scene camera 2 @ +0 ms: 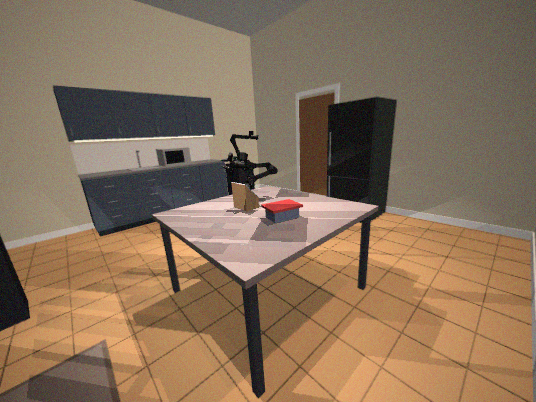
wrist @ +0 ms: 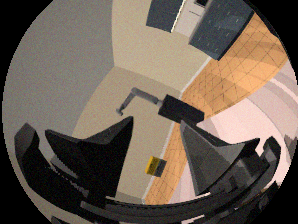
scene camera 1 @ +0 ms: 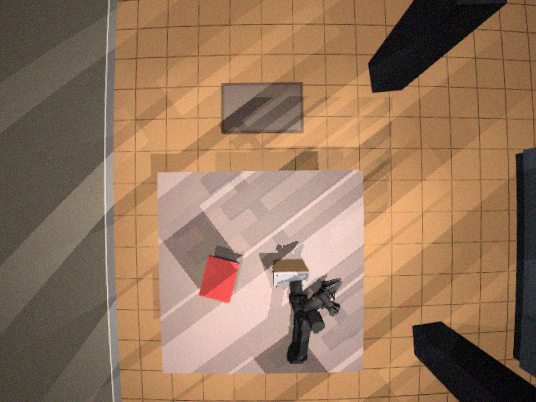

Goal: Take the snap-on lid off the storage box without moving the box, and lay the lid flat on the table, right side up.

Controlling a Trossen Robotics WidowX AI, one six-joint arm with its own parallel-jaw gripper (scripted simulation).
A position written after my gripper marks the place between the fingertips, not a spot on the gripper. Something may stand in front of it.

Observation:
I see my gripper [scene camera 1: 341,280] and a red lid [scene camera 1: 219,277].
My gripper shows as well in the wrist view [wrist: 157,122]. The wrist view misses the red lid: it is out of frame.

